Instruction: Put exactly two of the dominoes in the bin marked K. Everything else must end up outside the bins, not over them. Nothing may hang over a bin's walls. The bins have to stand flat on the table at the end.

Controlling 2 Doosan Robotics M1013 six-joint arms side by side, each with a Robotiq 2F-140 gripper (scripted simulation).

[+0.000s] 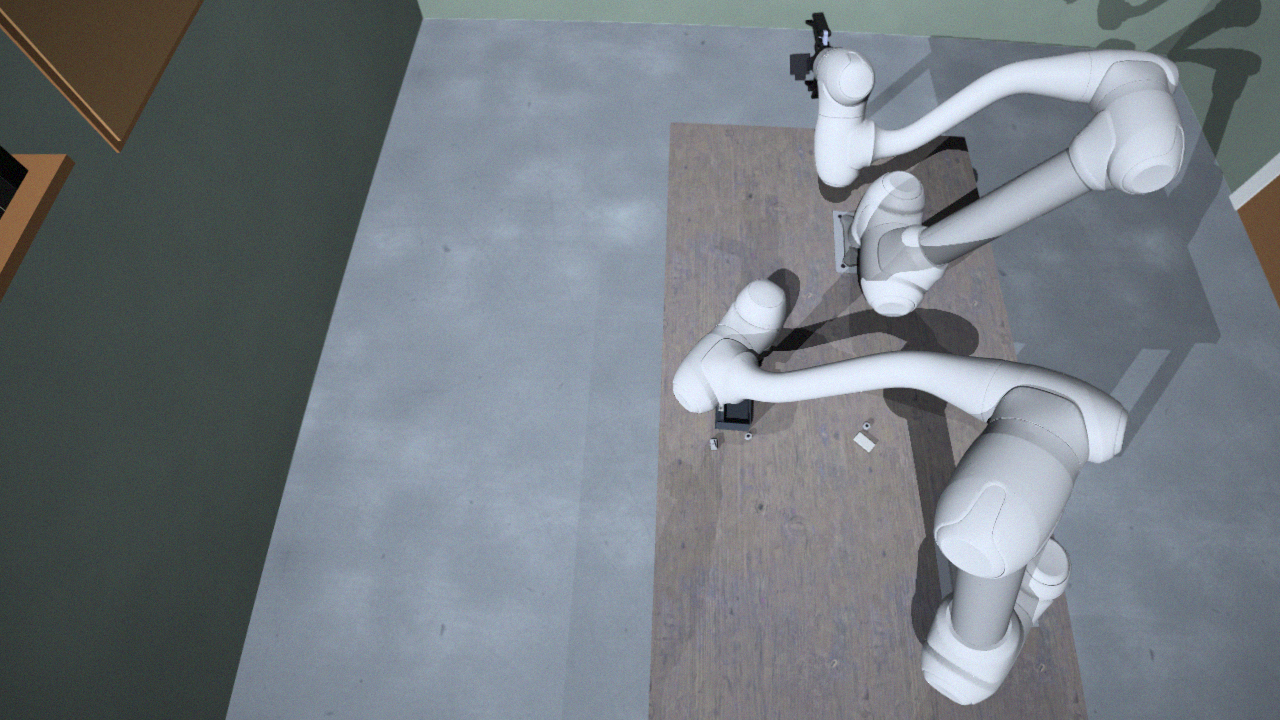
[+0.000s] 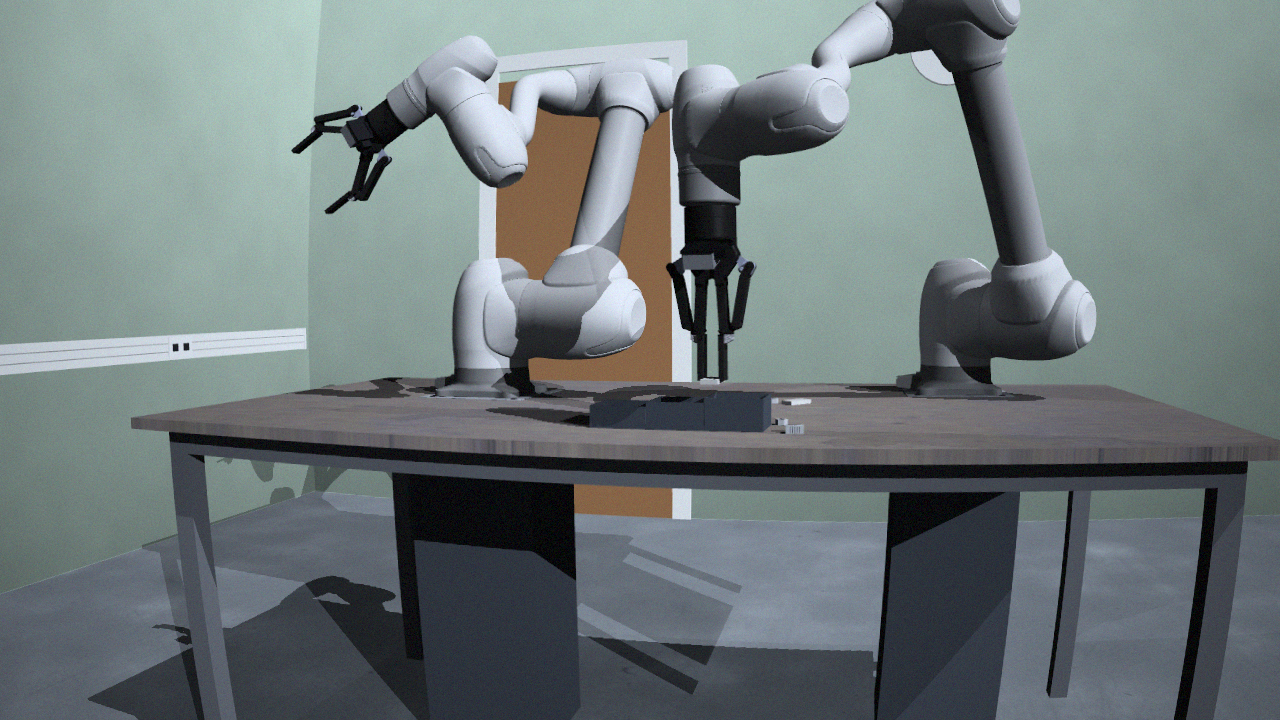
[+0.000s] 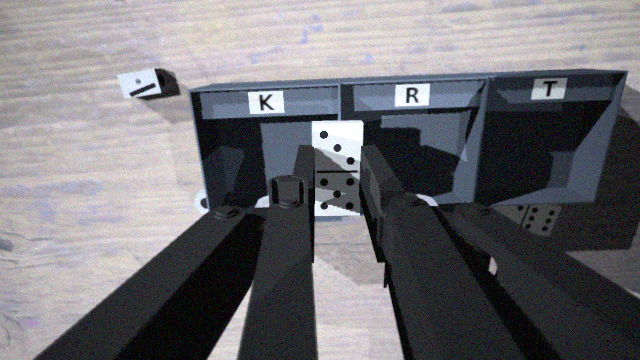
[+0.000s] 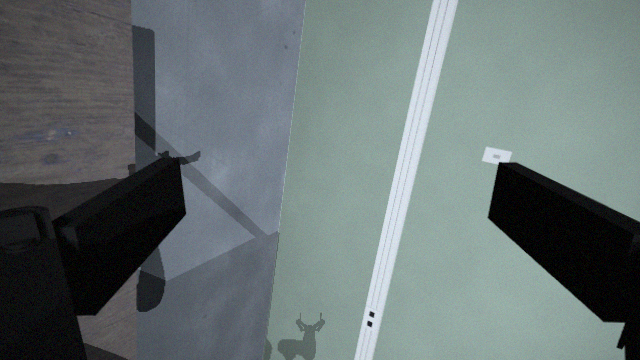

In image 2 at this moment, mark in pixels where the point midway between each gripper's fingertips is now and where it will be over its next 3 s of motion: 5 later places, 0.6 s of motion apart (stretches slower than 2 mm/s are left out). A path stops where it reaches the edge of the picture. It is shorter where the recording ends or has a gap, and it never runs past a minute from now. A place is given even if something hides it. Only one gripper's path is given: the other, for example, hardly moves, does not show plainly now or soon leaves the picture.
My left gripper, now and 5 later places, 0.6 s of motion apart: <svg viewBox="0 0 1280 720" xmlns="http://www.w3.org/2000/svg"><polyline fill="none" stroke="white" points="712,380 740,379 739,379 739,381 739,401 738,410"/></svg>
